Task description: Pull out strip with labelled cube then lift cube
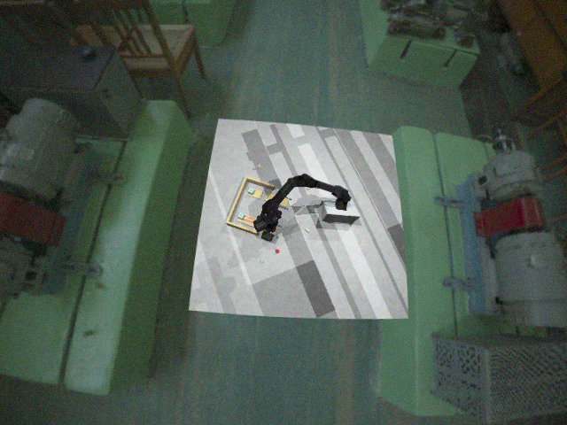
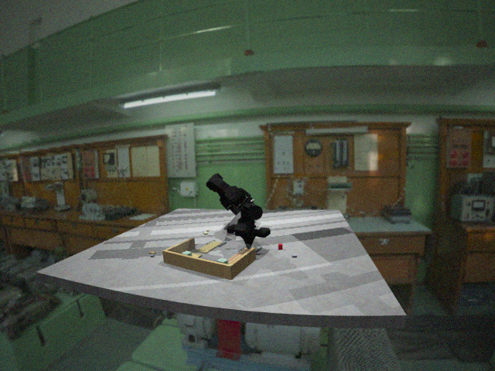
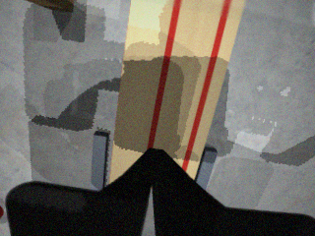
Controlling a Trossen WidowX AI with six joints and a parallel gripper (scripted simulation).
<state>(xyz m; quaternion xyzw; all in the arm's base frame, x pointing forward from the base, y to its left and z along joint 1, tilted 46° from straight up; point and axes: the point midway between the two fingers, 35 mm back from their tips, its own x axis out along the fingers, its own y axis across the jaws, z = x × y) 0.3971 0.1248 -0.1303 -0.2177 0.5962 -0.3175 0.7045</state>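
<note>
The red piece lies 13 cm to the left of my gripper tip and 6 cm behind it.
</note>
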